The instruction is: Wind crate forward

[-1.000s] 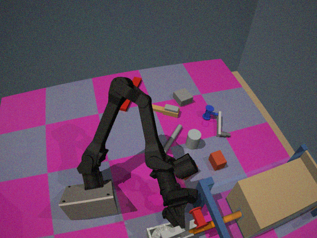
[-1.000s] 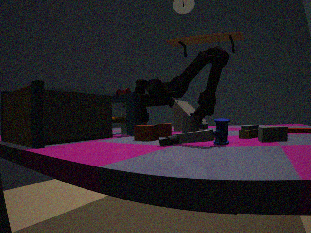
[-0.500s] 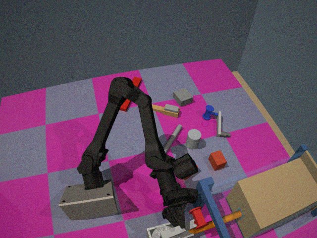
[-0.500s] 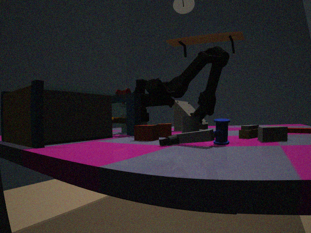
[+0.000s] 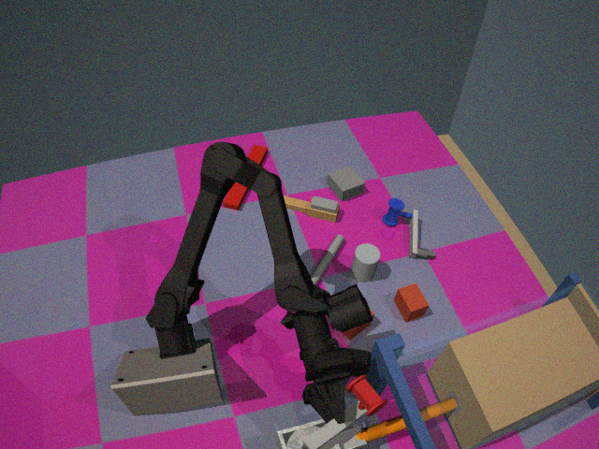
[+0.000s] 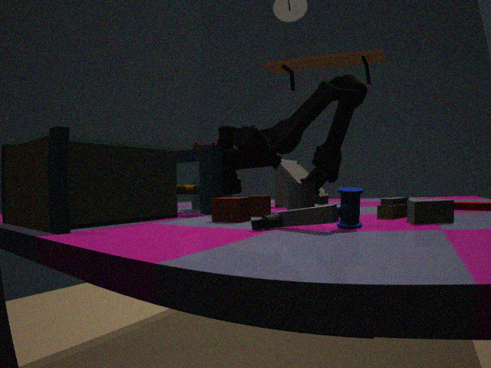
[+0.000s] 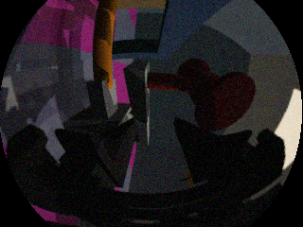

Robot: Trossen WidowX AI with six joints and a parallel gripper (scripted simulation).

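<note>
The winch handle with red hub is 10 mm to the left of my gripper tip, 10 mm below it and 10 mm ahead of it. From my gripper tip the other things lie so: winch: 100 mm below, 60 mm behind, 20 mm to the right; then blue steel frame: 110 mm ahead, 30 mm below, 10 mm to the right; then red knob: 50 mm ahead, 30 mm to the left, 20 mm above.
</note>
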